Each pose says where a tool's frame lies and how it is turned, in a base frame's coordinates. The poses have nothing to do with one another.
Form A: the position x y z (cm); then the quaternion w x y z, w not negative.
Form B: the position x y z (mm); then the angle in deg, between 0 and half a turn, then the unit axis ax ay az. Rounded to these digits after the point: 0 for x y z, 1 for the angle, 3 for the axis.
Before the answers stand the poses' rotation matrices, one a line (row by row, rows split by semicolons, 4 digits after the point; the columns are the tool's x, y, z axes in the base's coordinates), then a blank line. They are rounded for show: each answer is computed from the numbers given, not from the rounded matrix.
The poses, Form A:
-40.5, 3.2, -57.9, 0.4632, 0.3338, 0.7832, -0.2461
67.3, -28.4, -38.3, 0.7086, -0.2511, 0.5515, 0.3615
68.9, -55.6, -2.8, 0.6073, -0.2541, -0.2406, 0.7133
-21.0, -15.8, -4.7, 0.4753, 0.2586, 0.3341, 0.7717
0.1, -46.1, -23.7, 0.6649, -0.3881, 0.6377, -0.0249
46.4, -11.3, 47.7, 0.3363, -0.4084, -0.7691, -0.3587
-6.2, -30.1, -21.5, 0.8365, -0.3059, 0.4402, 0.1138
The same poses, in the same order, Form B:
-0.3480 0.7509 0.5613; 0.2949 0.6560 -0.6948; -0.8899 -0.0763 -0.4497
0.1303 -0.7893 0.6000; 0.2354 0.6125 0.7546; -0.9631 0.0429 0.2656
-0.1333 -0.7441 -0.6547; 0.9886 -0.1467 -0.0346; -0.0703 -0.6518 0.7551
-0.4144 -0.5608 0.7168; 0.9064 -0.3249 0.2698; 0.0815 0.7615 0.6430
0.1854 -0.4619 0.8673; -0.5281 0.6975 0.4843; -0.8287 -0.5479 -0.1146
-0.4403 0.8694 -0.2243; 0.3869 0.4091 0.8264; 0.8102 0.2770 -0.5165
0.5866 -0.4597 0.6668; -0.0789 0.7870 0.6119; -0.8061 -0.4116 0.4253

-405, 32, -579, 124.8, 0.377, 0.884, -0.278
673, -284, -383, 89.8, -0.356, 0.782, 0.512
689, -556, -28, 105.2, -0.320, -0.303, 0.898
-210, -158, -47, 123.2, 0.294, 0.380, 0.877
1, -461, -237, 96.7, -0.520, 0.854, -0.033
464, -113, 477, 140.7, -0.434, -0.817, -0.381
-62, -301, -215, 66.5, -0.558, 0.803, 0.208

